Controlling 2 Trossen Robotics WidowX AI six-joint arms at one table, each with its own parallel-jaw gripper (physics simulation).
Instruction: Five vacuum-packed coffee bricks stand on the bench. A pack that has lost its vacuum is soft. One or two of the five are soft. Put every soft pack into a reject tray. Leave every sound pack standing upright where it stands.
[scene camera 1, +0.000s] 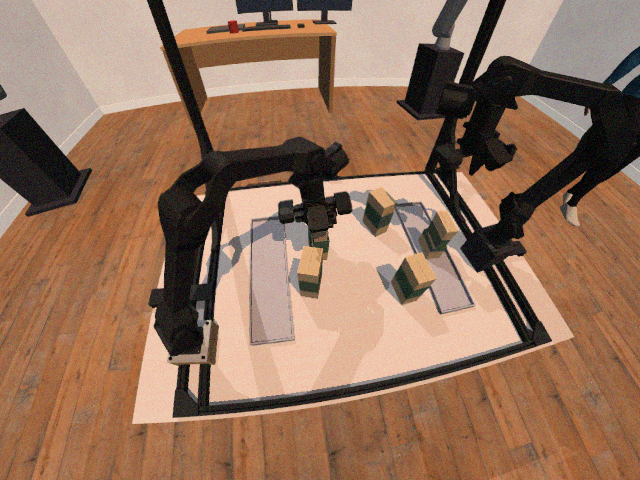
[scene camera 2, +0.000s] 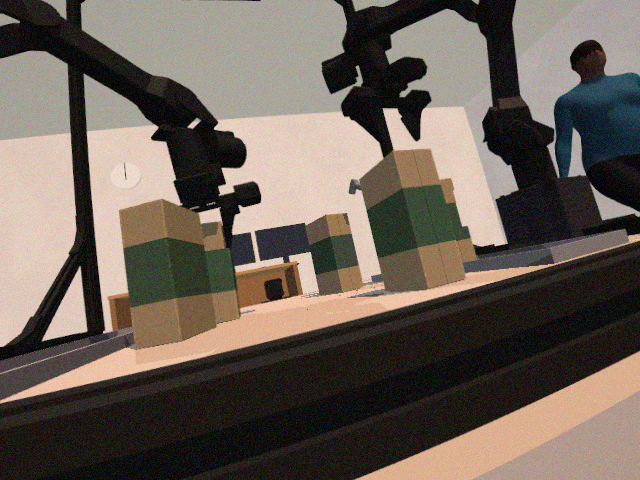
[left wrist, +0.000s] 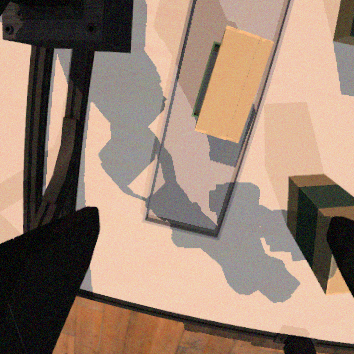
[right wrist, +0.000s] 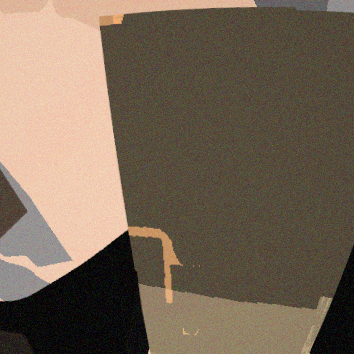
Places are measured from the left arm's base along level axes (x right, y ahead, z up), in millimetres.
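Where they show: left gripper, fingertip midpoint: (scene camera 1: 457, 178) (scene camera 2: 400, 141) (left wrist: 216, 223); right gripper, fingertip midpoint: (right wrist: 219, 219); left arm's base, link origin: (scene camera 1: 496, 238) (scene camera 2: 539, 187); right arm's base, link origin: (scene camera 1: 189, 340).
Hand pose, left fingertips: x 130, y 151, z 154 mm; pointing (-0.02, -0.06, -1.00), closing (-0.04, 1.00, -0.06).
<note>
Each offset is from my left fingertips to the top centre of the thing. "pt": to the spot under its first point.
My right gripper (scene camera 1: 316, 227) (scene camera 2: 212, 229) (right wrist: 219, 219) is shut on the back-left coffee pack {dx +51, dy +363, dz -115 mm} (scene camera 1: 320, 244) (scene camera 2: 222, 276) (right wrist: 225, 150), which stands upright, its top shaded in the right wrist view. My left gripper (scene camera 2: 402, 142) (left wrist: 216, 223) is open and empty, raised at the back right. The front-left pack {dx -60, dy +416, dz -115 mm} (scene camera 1: 310, 273) (scene camera 2: 165, 268), the back-middle pack {dx +89, dy +150, dz -115 mm} (scene camera 1: 379, 212) (scene camera 2: 334, 253) (left wrist: 315, 210) and the front-right pack {dx -156, dy +166, dz -115 mm} (scene camera 1: 413, 280) (scene camera 2: 413, 222) stand upright on the bench. A fifth pack {dx -49, dy +13, dz -112 mm} (scene camera 1: 438, 235) (left wrist: 234, 85) stands in the right tray {dx -56, dy +12, dz -242 mm} (scene camera 1: 455, 291) (left wrist: 175, 150). Softness cannot be told by sight.
The left tray {dx +18, dy +526, dz -242 mm} (scene camera 1: 268, 299) lies beside the two left packs. A black frame {pt dx -348, dy +378, dz -236 mm} (scene camera 1: 361, 384) (scene camera 2: 320, 382) edges the bench. A desk (scene camera 1: 258, 49) with monitors stands behind, and a person (scene camera 2: 599, 113) shows at the right in scene camera 2.
</note>
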